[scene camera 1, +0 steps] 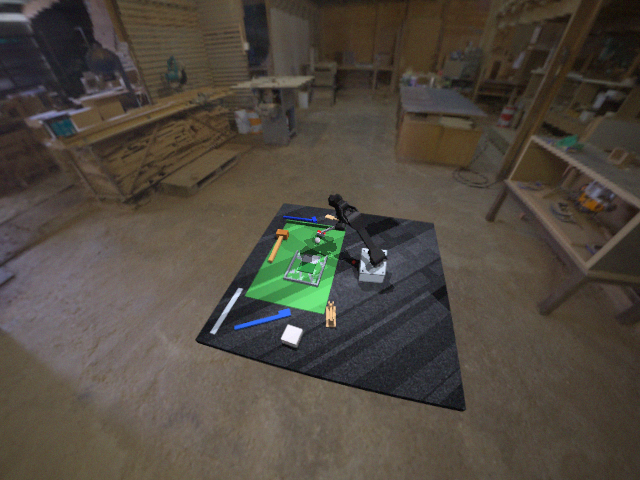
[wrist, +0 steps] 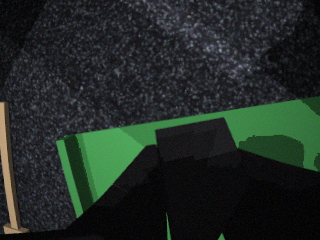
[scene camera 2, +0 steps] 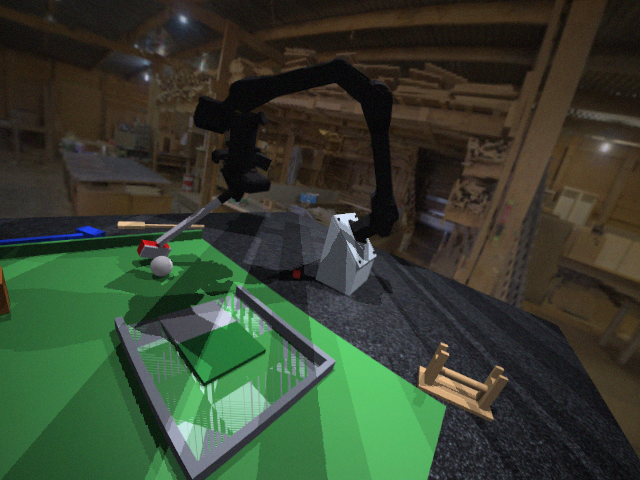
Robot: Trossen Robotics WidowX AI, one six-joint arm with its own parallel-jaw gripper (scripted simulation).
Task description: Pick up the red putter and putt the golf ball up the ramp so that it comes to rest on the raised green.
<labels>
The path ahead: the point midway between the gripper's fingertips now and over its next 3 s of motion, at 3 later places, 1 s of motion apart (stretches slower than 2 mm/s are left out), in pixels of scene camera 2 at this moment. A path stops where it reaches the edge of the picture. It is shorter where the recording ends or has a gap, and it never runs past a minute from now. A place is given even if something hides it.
The gripper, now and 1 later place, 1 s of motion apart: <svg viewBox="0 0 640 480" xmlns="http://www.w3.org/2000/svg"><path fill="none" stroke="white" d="M236 200L274 205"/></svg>
</labels>
